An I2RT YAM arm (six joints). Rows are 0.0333 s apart.
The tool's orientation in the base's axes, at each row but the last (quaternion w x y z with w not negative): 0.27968 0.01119 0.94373 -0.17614; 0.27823 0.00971 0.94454 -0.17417; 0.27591 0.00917 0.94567 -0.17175; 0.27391 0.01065 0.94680 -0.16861; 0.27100 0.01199 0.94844 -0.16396; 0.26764 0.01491 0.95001 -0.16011; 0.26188 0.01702 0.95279 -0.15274; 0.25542 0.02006 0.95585 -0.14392; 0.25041 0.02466 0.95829 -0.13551
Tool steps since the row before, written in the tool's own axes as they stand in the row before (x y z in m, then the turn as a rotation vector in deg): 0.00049 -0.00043 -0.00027 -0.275 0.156 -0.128; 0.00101 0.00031 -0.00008 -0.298 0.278 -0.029; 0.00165 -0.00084 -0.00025 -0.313 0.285 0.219; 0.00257 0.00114 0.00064 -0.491 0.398 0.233; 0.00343 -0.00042 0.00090 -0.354 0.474 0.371; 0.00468 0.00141 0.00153 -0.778 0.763 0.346; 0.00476 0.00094 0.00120 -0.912 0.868 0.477; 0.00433 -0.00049 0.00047 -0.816 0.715 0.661; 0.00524 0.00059 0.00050 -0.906 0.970 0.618
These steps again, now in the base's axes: -0.00061 -0.00035 0.00009 0.184 0.211 0.195; -0.00086 0.00024 -0.00057 0.269 0.294 0.090; -0.00162 -0.00084 -0.00040 0.411 0.220 -0.100; -0.00173 0.00068 -0.00221 0.582 0.335 -0.053; -0.00251 -0.00091 -0.00237 0.544 0.354 -0.258; -0.00308 0.00059 -0.00405 0.927 0.660 -0.105; -0.00341 0.00031 -0.00364 1.120 0.727 -0.174; -0.00359 -0.00076 -0.00240 1.108 0.525 -0.334; -0.00427 0.00032 -0.00311 1.195 0.784 -0.317
